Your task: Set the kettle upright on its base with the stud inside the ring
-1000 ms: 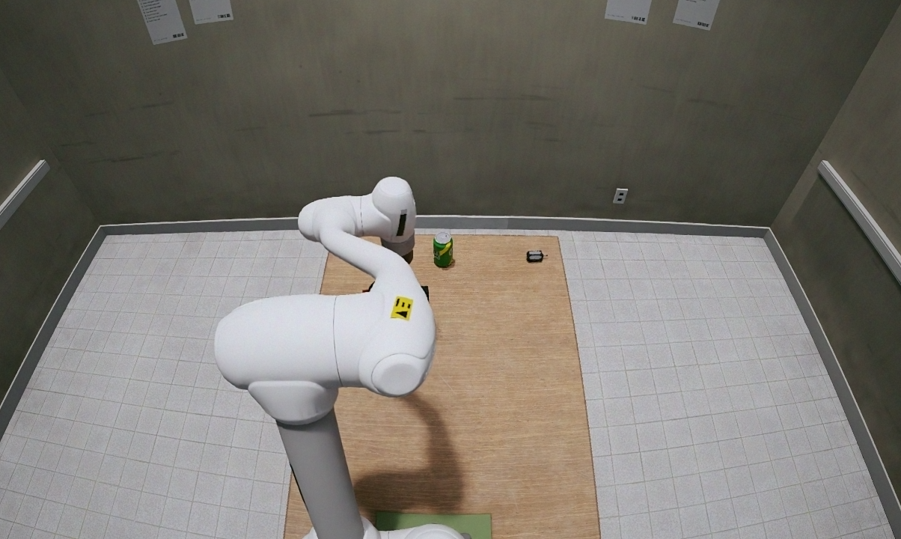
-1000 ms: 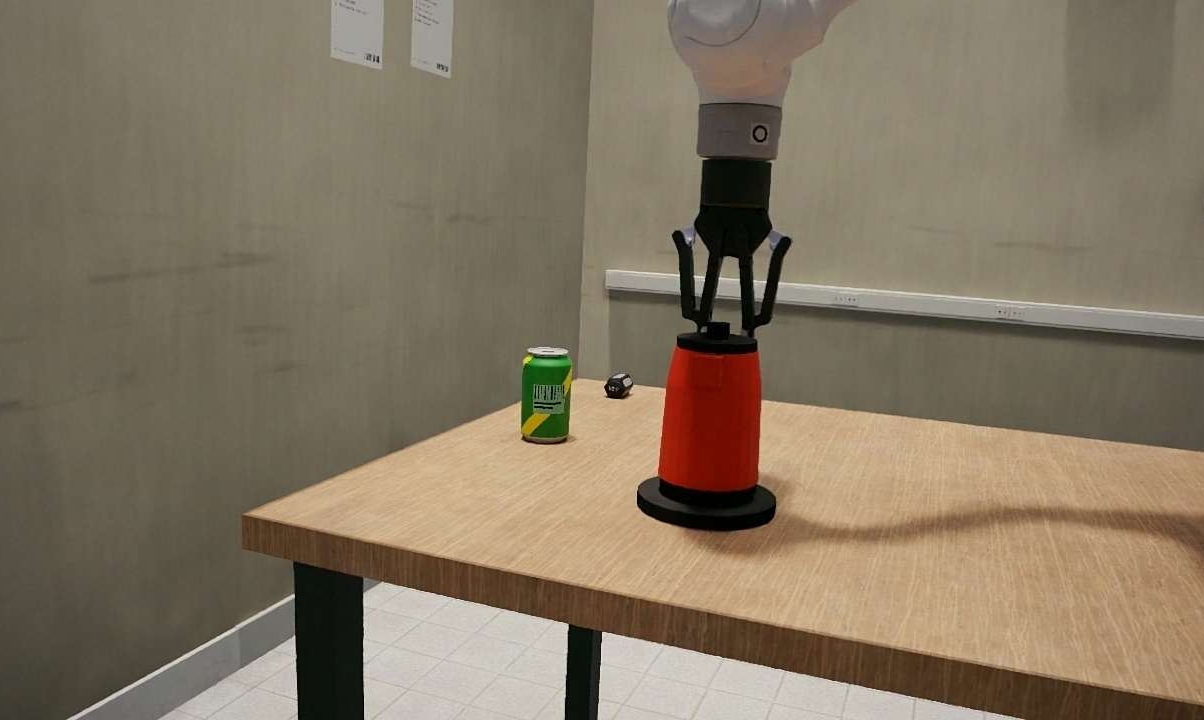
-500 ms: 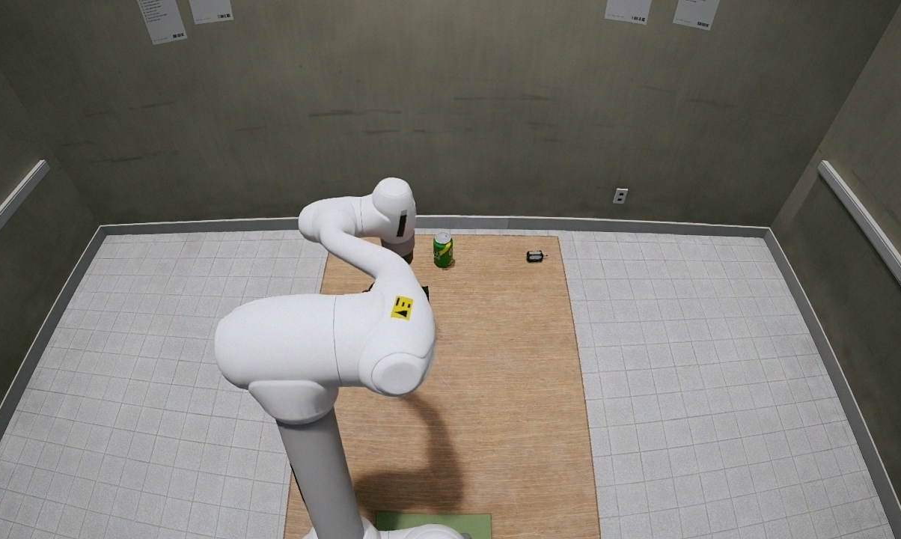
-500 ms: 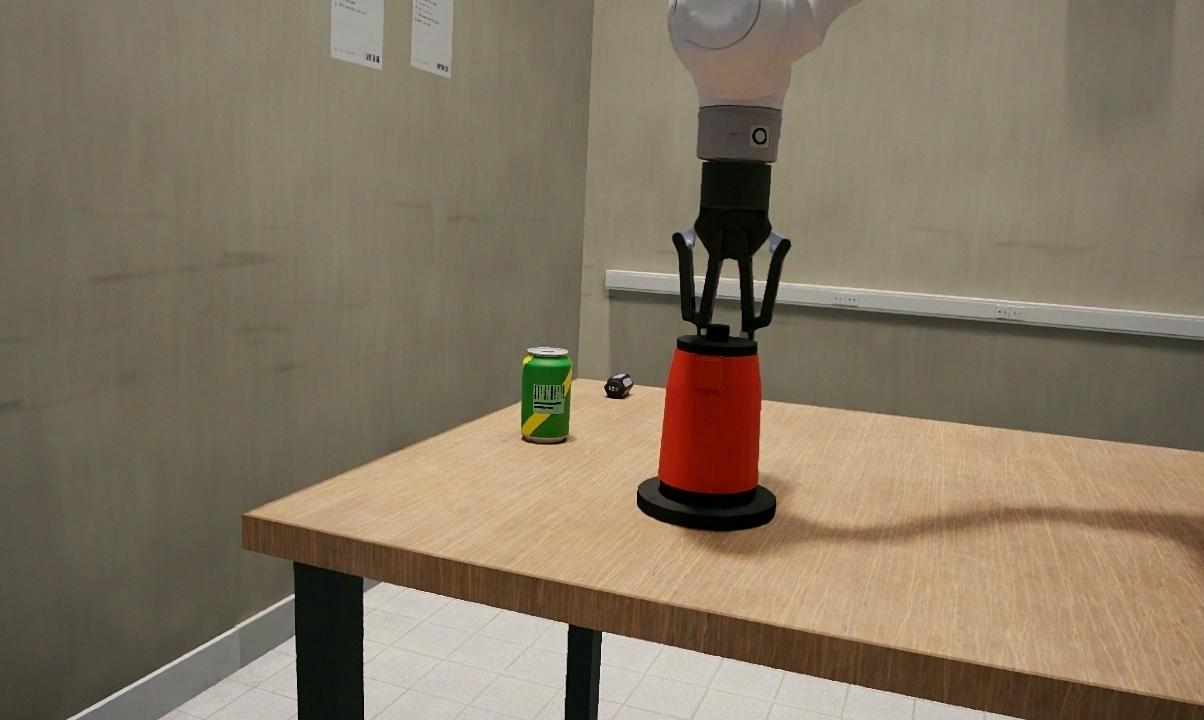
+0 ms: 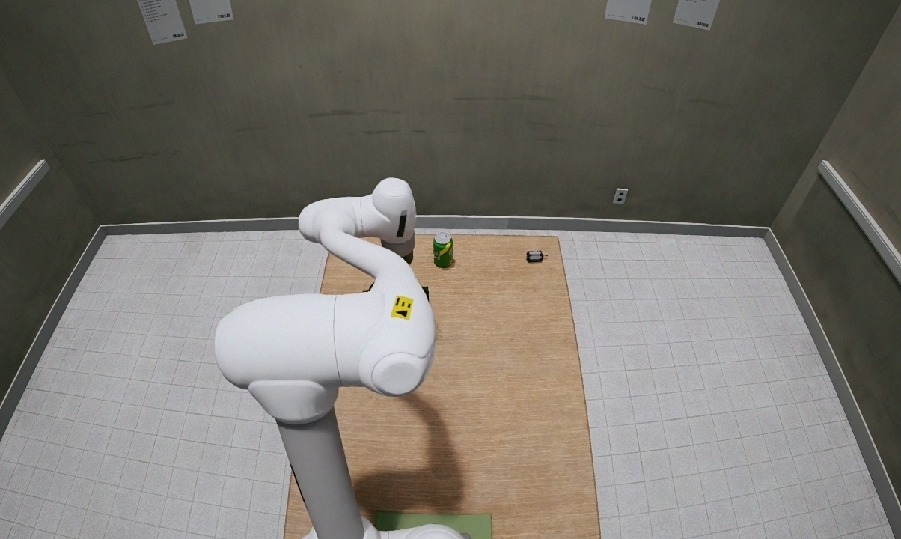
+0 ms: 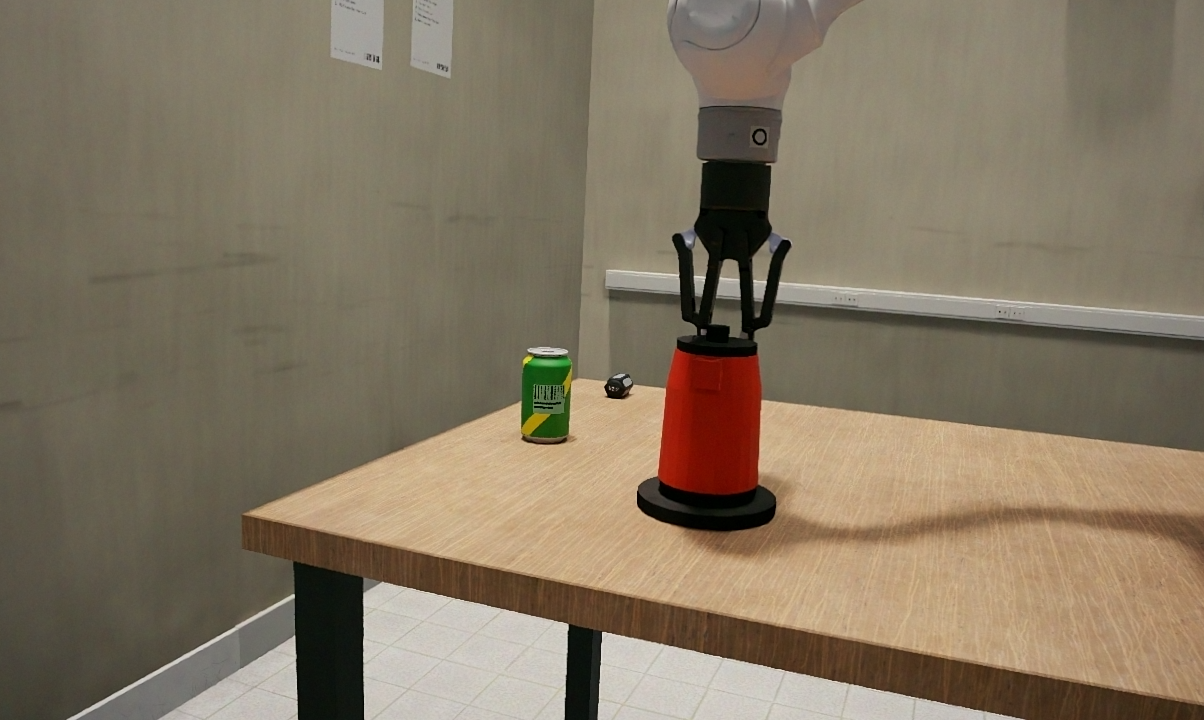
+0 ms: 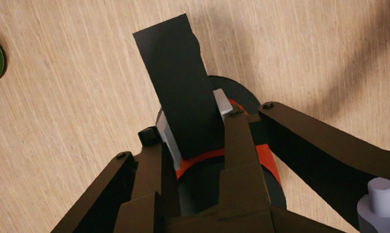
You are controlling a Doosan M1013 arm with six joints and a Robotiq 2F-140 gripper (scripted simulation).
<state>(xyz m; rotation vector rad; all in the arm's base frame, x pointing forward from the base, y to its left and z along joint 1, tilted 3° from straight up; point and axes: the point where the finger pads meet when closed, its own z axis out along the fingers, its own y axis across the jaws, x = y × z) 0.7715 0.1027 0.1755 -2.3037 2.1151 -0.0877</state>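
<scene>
The red kettle is 30 mm to the left of my hand and 50 mm below it. Round my hand: round black base: 10 mm behind, 60 mm to the left, 140 mm below; then can: 270 mm ahead, 120 mm to the right, 90 mm below.
</scene>
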